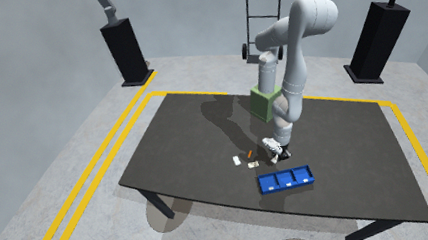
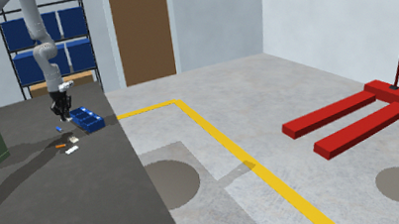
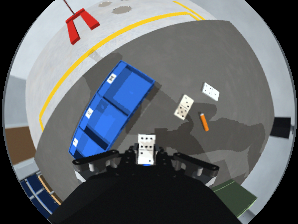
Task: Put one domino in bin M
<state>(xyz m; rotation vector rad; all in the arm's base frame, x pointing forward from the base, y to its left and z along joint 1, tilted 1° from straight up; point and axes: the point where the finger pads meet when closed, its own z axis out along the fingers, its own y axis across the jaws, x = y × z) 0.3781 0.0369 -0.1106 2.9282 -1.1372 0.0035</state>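
My gripper is now 9 cm short of the blue three-compartment bin, 5 cm to the right of it and 6 cm above it. The rest, counted from my hand: small orange piece 6 cm behind, 13 cm to the right, 8 cm below; then small blue piece 5 cm behind, 5 cm to the left, 7 cm below; then white domino 2 cm below.
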